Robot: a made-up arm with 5 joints. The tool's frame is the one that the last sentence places.
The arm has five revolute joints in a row. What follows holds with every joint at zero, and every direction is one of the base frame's. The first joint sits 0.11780 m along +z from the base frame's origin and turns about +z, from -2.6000 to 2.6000 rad. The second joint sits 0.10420 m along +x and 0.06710 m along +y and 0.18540 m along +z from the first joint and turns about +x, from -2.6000 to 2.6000 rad. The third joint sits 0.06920 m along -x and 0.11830 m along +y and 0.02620 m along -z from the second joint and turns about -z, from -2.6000 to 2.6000 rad. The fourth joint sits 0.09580 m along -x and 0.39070 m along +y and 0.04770 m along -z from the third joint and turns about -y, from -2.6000 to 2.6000 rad. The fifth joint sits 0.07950 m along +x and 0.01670 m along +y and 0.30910 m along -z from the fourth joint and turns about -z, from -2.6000 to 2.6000 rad. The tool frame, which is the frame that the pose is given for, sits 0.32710 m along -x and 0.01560 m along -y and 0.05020 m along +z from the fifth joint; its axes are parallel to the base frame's.
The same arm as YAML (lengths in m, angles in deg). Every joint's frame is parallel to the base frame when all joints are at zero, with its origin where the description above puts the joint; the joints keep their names.
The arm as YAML. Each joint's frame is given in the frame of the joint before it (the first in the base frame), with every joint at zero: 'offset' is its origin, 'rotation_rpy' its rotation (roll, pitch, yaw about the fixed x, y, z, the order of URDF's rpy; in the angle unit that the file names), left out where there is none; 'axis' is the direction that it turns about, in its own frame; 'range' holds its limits. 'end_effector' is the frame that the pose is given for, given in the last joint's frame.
length_unit: m
angle_unit: deg
chain:
  - id: joint 1
    offset: [0.0, 0.0, 0.1178]
    axis: "+z"
    range: [-148.97, 148.97]
  - id: joint 2
    offset: [0.1042, 0.0671, 0.1854]
    axis: "+x"
    range: [-148.97, 148.97]
  - id: joint 3
    offset: [-0.0692, 0.1183, -0.0262]
    axis: "-z"
    range: [-148.97, 148.97]
  - id: joint 4
    offset: [-0.0958, 0.3907, -0.0477]
    axis: "-y"
    range: [-148.97, 148.97]
  - id: joint 5
    offset: [0.0795, 0.0167, -0.3091]
    axis: "-z"
    range: [-148.97, 148.97]
end_effector:
  offset: [-0.3271, -0.0156, 0.0502]

